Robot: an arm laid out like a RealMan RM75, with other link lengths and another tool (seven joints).
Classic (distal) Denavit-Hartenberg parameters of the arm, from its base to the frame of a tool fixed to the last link. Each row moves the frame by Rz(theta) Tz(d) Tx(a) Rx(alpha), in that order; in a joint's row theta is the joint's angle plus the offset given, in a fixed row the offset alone. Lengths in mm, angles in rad.
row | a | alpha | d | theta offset
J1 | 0 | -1.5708 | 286.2 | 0
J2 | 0 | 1.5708 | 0 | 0
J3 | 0 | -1.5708 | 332.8 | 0
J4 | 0 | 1.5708 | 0 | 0
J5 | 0 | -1.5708 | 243.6 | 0
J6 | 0 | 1.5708 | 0 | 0
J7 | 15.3 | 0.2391 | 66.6 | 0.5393
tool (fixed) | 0 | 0 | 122.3 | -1.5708
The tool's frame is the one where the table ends.
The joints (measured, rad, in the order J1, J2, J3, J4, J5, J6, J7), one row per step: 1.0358 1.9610 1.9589 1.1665 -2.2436 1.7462 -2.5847; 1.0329 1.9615 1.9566 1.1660 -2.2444 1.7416 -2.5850; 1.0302 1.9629 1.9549 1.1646 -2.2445 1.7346 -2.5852; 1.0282 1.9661 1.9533 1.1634 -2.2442 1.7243 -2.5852; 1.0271 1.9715 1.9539 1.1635 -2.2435 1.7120 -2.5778; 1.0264 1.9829 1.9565 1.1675 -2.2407 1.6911 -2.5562; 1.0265 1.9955 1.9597 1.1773 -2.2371 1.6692 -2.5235; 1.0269 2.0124 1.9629 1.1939 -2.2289 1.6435 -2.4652; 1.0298 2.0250 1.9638 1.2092 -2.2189 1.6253 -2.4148; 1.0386 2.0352 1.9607 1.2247 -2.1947 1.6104 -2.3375
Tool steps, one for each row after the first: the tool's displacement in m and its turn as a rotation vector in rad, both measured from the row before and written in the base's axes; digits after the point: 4 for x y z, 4 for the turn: 0.0013 0.0003 -0.0006 0.0026 -0.0002 -0.0016; 0.0009 0.0005 -0.0010 0.0035 0.0023 -0.0020; -0.0001 0.0006 -0.0017 0.0048 0.0052 -0.0008; -0.0012 0.0008 -0.0019 0.0071 0.0100 -0.0066; -0.0039 0.0009 -0.0034 0.0130 0.0223 -0.0164; -0.0058 0.0008 -0.0028 0.0162 0.0268 -0.0220; -0.0085 0.0000 -0.0034 0.0177 0.0395 -0.0407; -0.0088 -0.0008 -0.0023 0.0100 0.0334 -0.0315; -0.0127 -0.0025 -0.0024 -0.0018 0.0437 -0.0486
